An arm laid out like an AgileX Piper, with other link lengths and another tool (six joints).
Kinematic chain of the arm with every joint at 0, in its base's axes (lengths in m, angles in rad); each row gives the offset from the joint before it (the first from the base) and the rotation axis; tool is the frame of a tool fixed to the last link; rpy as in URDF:
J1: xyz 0 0 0.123 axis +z
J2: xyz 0 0 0 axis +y
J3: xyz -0.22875 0 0.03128 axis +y
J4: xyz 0.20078 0 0.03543 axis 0.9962 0 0.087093
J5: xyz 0 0 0 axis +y
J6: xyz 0.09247 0 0.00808 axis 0.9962 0 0.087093
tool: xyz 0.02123 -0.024 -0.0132 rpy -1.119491 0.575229 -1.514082
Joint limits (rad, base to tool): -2.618..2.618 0..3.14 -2.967..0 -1.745..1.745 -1.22..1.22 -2.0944..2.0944
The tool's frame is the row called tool.
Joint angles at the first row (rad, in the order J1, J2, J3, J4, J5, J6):
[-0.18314 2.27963 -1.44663 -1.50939 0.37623 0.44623]
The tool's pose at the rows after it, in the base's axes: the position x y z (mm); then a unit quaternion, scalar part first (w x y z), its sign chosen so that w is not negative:
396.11 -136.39 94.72 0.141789 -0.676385 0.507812 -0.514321
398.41 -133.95 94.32 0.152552 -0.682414 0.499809 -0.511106
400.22 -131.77 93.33 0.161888 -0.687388 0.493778 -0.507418
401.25 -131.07 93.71 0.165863 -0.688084 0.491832 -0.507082
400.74 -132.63 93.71 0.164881 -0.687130 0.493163 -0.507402
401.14 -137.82 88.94 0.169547 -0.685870 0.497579 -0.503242
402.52 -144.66 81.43 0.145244 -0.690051 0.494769 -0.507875
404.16 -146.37 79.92 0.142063 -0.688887 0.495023 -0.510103
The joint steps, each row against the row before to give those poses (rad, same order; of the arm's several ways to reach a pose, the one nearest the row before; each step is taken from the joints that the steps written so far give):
[0.00001 0.00002 -0.00247 -0.01109 -0.02462 -0.00002]
[0.00000 -0.00002 0.00001 -0.01350 -0.02690 -0.00002]
[-0.00002 0.00129 0.00004 -0.00975 -0.02355 0.00004]
[0.00002 0.00002 -0.00247 -0.00207 -0.00832 0.00006]
[-0.00390 0.00001 -0.00001 0.00001 -0.00001 -0.00002]
[-0.01724 0.01572 -0.01037 -0.00186 -0.02190 0.00199]
[-0.00657 0.04030 -0.02874 -0.02558 0.03958 0.00013]
[-0.00163 0.01308 -0.01532 -0.00154 0.00661 0.00003]

